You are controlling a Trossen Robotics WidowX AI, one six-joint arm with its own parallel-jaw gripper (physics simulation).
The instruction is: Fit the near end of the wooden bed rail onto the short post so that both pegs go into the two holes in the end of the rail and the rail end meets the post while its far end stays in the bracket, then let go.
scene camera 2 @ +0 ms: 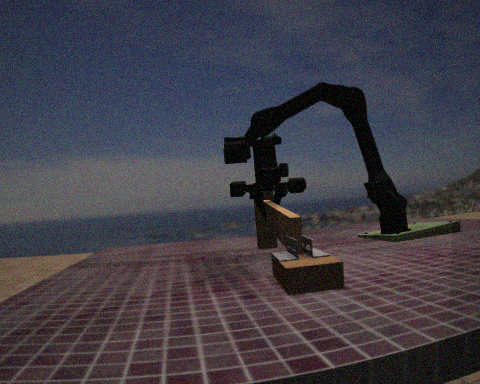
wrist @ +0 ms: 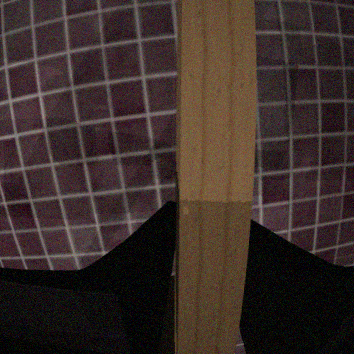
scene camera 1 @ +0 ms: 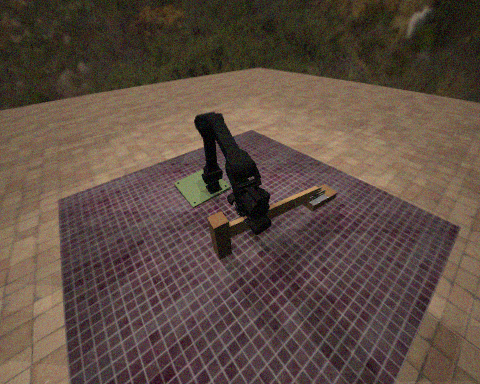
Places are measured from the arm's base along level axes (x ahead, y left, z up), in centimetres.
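Pixels of known places: gripper, fingertip midpoint: (wrist: 194,209) (scene camera 1: 251,224); arm's base, origin of the base link: (scene camera 2: 395,232) (scene camera 1: 213,187).
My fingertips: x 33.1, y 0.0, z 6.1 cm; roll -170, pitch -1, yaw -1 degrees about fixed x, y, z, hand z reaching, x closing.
For each thing: its top centre in the pictures, then the offset to it from my fingertips. "spot": a spot on its surface instead. Level surfaces: height alone.
- wooden bed rail, middle of its top: (scene camera 2: 275,198) (scene camera 1: 279,200) dx -0.1, dy +12.4, dz +5.5 cm
- short post, surface spot: (scene camera 2: 266,239) spot: dx +0.4, dy -9.9, dz -5.2 cm
- metal bracket, middle of its top: (scene camera 2: 297,236) (scene camera 1: 316,191) dx -0.2, dy +35.1, dz -1.1 cm
- low wooden block, middle of its top: (scene camera 2: 302,257) (scene camera 1: 319,194) dx -0.2, dy +38.1, dz -4.1 cm
- purple tiled mat, its level: dz -7.7 cm
The wooden bed rail (scene camera 1: 292,204) (scene camera 2: 289,225) (wrist: 217,100) runs from the short post to the bracket. My gripper (scene camera 1: 259,224) (scene camera 2: 266,204) (wrist: 194,209) is shut on the rail, nearer its post end, with a finger on each side. The short post (scene camera 1: 220,241) (scene camera 2: 266,239) stands upright. The rail's near end is right beside the post in scene camera 1; whether a thin gap is left cannot be told. The pegs and holes are hidden. The rail's far end sits between the upright plates of the metal bracket (scene camera 1: 319,200) (scene camera 2: 307,246).
The bracket is on a low wooden block (scene camera 1: 330,192) (scene camera 2: 315,278). The arm's base stands on a green plate (scene camera 1: 192,192) (scene camera 2: 434,228) behind the rail in scene camera 1. All stand on a purple tiled mat (scene camera 1: 250,310) (scene camera 2: 150,310) (wrist: 115,100).
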